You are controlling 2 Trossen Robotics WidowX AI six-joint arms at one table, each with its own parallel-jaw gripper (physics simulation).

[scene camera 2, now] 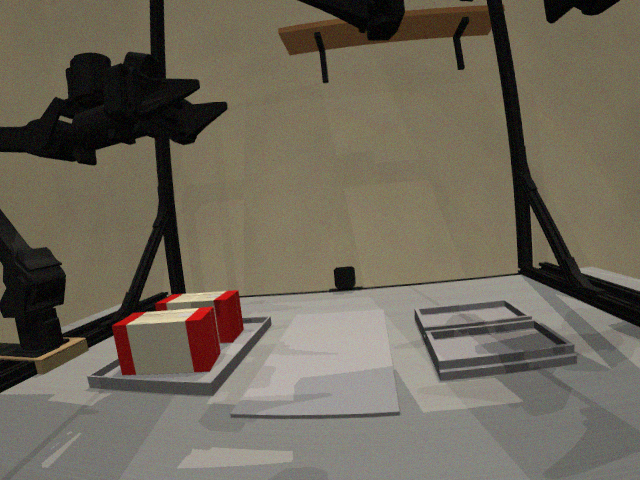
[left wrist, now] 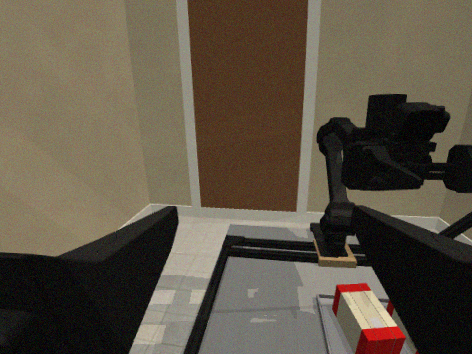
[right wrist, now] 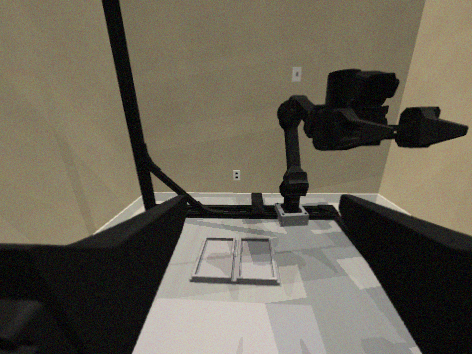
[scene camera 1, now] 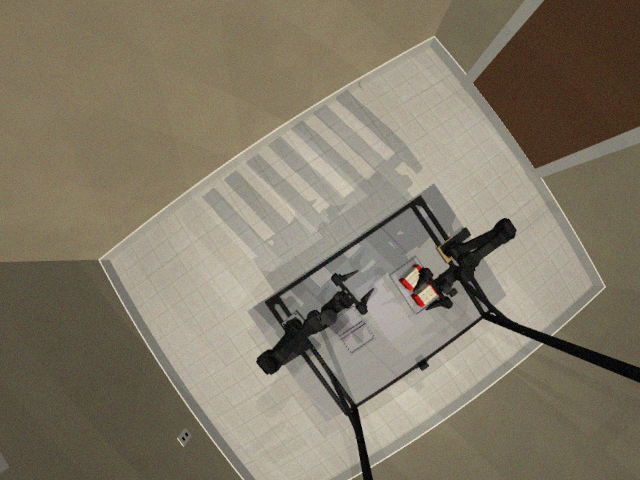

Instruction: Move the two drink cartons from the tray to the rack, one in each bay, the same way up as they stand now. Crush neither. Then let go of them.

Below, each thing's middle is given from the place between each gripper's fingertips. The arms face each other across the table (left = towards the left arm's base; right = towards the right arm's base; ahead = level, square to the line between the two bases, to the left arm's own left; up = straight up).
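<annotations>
The pale mat (scene camera 2: pixel 331 365) is 240 mm behind my left hand, 60 mm to the right of it and 370 mm below it.
My right gripper is 350 mm above the pale mat, 60 mm past it and 100 mm to the right of it. Going by its middle, the pale mat is nearer to my right gripper than to my left hand.
</annotations>
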